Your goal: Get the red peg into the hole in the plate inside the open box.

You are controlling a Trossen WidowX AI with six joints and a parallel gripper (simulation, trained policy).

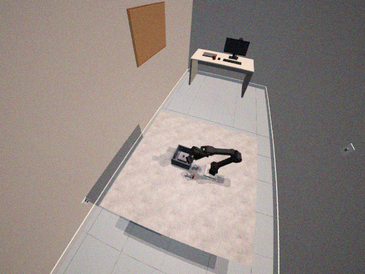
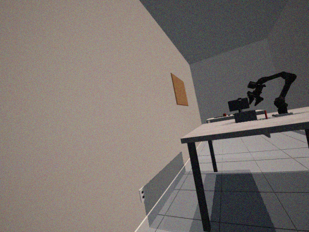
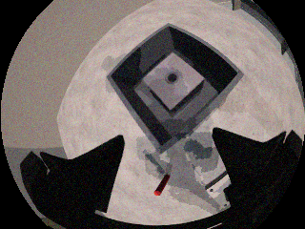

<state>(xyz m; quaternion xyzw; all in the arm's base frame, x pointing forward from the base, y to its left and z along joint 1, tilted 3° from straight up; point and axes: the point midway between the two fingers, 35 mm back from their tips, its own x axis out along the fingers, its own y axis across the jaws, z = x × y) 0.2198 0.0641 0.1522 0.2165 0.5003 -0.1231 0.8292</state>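
My gripper tip is now 110 mm above the red peg, 90 mm to the right of it and 90 mm past it. From my gripper tip the other things lie so: light plate: 100 mm below, 90 mm ahead, 40 mm to the right; then dark box: 120 mm below, 90 mm ahead, 40 mm to the right.
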